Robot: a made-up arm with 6 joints. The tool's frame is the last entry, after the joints. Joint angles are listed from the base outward.
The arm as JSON. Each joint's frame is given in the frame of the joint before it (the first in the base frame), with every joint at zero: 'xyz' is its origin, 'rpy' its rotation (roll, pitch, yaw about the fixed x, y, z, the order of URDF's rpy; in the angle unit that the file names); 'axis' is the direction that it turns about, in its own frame. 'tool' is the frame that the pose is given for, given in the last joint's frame.
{
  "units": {
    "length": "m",
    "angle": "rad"
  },
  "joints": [
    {
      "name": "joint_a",
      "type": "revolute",
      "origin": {
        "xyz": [
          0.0,
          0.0,
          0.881
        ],
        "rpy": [
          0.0,
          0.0,
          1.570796
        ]
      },
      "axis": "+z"
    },
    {
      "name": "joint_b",
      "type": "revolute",
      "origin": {
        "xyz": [
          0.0,
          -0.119,
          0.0
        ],
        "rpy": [
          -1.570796,
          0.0,
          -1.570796
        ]
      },
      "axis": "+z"
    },
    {
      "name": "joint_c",
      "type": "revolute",
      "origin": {
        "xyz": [
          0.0,
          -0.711,
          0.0
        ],
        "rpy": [
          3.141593,
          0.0,
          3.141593
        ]
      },
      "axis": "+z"
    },
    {
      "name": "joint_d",
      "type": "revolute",
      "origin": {
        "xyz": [
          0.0,
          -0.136,
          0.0
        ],
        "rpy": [
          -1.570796,
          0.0,
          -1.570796
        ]
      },
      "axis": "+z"
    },
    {
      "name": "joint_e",
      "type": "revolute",
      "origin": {
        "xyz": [
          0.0,
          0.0,
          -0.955
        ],
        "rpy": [
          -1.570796,
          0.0,
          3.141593
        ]
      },
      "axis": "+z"
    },
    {
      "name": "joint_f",
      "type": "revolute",
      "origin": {
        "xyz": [
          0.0,
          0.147,
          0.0
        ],
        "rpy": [
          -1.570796,
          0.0,
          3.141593
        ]
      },
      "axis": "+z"
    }
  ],
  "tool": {
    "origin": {
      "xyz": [
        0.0,
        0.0,
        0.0
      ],
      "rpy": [
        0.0,
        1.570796,
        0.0
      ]
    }
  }
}
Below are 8 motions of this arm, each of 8 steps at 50 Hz.
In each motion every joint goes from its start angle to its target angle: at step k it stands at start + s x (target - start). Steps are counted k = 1, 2, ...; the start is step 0. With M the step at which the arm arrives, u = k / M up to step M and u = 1 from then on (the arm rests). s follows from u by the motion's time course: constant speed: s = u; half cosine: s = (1 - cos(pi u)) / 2; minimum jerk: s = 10 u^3 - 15 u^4 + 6 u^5.
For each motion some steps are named. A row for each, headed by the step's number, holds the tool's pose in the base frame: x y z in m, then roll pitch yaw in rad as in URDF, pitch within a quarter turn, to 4 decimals.
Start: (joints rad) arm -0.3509 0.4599 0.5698 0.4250 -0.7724 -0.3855
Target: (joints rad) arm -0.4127 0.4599 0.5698 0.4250 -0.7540 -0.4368
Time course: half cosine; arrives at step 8
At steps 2, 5, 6, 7, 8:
2: 1.3741 -0.5622 1.6770 -0.1205 0.5841 -0.7111
5: 1.3554 -0.6081 1.6781 -0.0894 0.5753 -0.7389
6: 1.3495 -0.6216 1.6784 -0.0801 0.5727 -0.7472
7: 1.3455 -0.6306 1.6786 -0.0739 0.5710 -0.7527
8: 1.3441 -0.6338 1.6787 -0.0718 0.5704 -0.7547

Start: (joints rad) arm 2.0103 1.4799 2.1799 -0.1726 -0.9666 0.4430
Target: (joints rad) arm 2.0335 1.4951 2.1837 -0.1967 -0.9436 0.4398
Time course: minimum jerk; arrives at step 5
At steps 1, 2, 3, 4, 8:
1: -0.7064 1.4481 1.6265 -0.3054 0.2561 2.1593
2: -0.7167 1.4457 1.6223 -0.2995 0.2524 2.1698
3: -0.7312 1.4422 1.6164 -0.2911 0.2472 2.1846
4: -0.7415 1.4396 1.6123 -0.2851 0.2434 2.1949
8: -0.7438 1.4390 1.6113 -0.2837 0.2426 2.1972

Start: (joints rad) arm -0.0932 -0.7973 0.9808 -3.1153 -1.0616 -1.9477
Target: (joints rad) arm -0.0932 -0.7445 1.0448 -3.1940 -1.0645 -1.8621
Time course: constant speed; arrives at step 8
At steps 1, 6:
1: -0.8538 0.0819 2.3306 1.9334 -0.3002 3.0333
6: -0.8443 0.0747 2.3435 1.8908 -0.2914 3.0783

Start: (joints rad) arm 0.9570 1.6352 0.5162 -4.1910 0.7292 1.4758
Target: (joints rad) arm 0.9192 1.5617 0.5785 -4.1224 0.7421 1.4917
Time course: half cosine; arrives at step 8
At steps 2, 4, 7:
2: 0.7377 1.1805 -0.0661 -2.2247 0.9560 2.4583
4: 0.7786 1.2036 -0.0205 -2.3107 0.9602 2.4024
7: 0.8316 1.2301 0.0419 -2.4241 0.9644 2.3276

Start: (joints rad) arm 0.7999 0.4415 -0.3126 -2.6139 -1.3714 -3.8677
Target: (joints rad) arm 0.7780 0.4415 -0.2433 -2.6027 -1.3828 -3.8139
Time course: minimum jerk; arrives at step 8
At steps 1, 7, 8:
1: 0.8673 0.9963 1.0409 0.2922 -0.5035 1.3984
7: 0.9077 0.9990 1.1027 0.1844 -0.5634 1.4170
8: 0.9083 0.9990 1.1037 0.1825 -0.5643 1.4173

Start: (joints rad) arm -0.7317 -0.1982 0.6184 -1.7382 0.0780 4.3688
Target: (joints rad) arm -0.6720 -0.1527 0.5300 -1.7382 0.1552 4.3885
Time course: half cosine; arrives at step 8
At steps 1, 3, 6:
1: 0.4703 -0.4361 2.4695 -2.5492 -0.7947 -0.8435
3: 0.5060 -0.4573 2.4461 -2.5412 -0.7535 -0.8511
6: 0.5780 -0.4949 2.3950 -2.5323 -0.6701 -0.8621

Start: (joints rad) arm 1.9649 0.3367 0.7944 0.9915 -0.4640 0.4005
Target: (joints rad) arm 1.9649 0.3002 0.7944 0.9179 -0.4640 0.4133
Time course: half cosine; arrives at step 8
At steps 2, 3, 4, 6, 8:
2: -0.4402 1.2010 2.1275 -1.2585 -0.1776 1.5775
3: -0.4379 1.1942 2.1338 -1.2482 -0.1791 1.5807
4: -0.4352 1.1863 2.1411 -1.2362 -0.1809 1.5845
6: -0.4301 1.1714 2.1546 -1.2141 -0.1844 1.5917
8: -0.4279 1.1652 2.1601 -1.2050 -0.1859 1.5948

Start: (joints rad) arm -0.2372 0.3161 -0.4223 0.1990 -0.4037 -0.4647
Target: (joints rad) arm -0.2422 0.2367 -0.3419 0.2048 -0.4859 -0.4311
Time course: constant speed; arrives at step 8
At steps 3, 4, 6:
3: 1.1769 -0.2996 0.9387 0.1033 1.0983 -0.4250
4: 1.1808 -0.3016 0.9580 0.0991 1.0882 -0.4267
6: 1.1873 -0.3055 0.9970 0.0910 1.0680 -0.4302

